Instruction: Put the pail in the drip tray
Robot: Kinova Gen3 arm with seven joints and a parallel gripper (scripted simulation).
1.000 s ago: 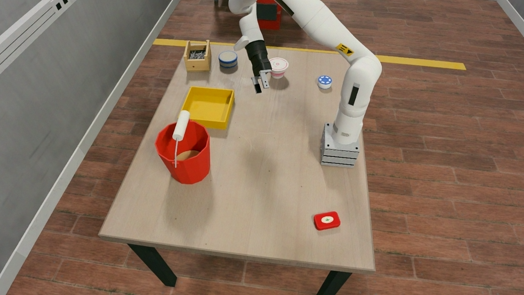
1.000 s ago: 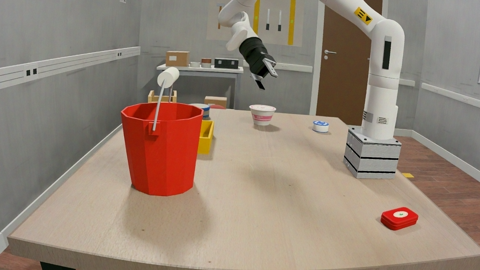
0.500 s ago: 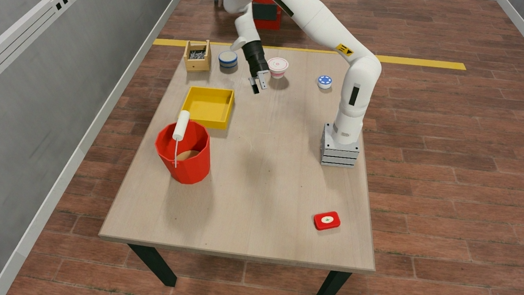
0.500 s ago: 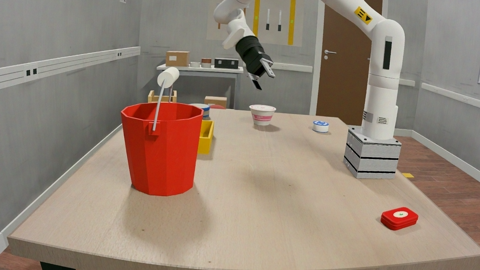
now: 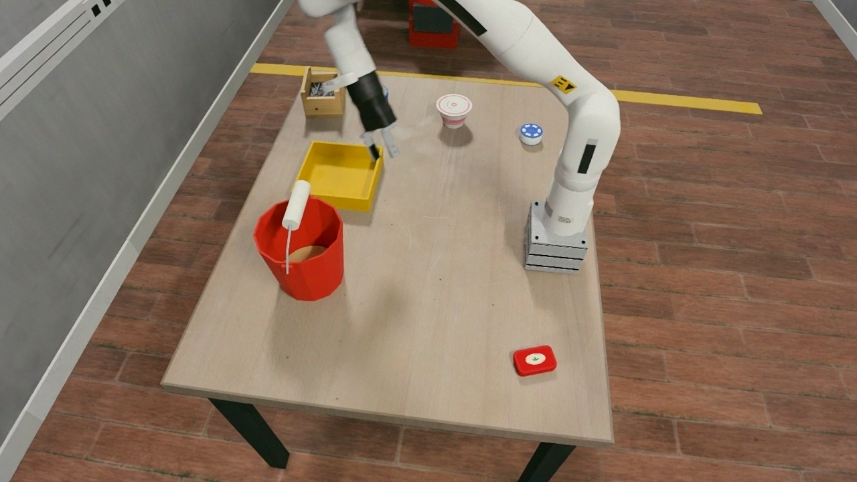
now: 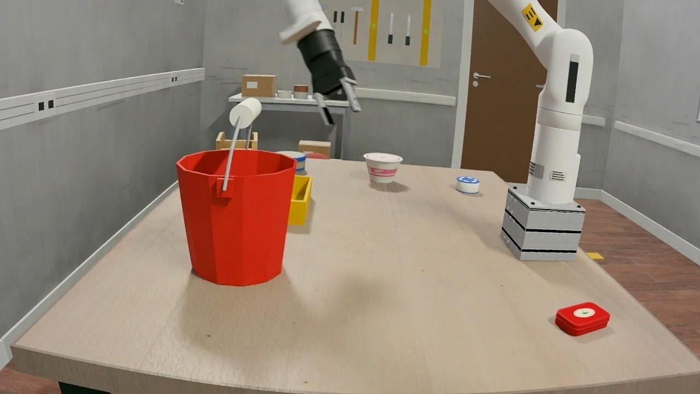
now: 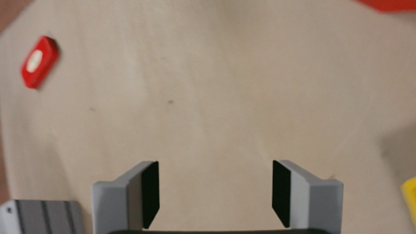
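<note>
Right now my hand is 19 cm to the right of the pail handle, 14 cm short of it and 2 cm above it. Also, from my hand: pink-and-white cup: 41 cm to the right, 19 cm below, 14 cm behind; then red pail: 19 cm to the left, 15 cm ahead, 9 cm below; then yellow drip tray: 22 cm below, 15 cm ahead, 13 cm to the right.
</note>
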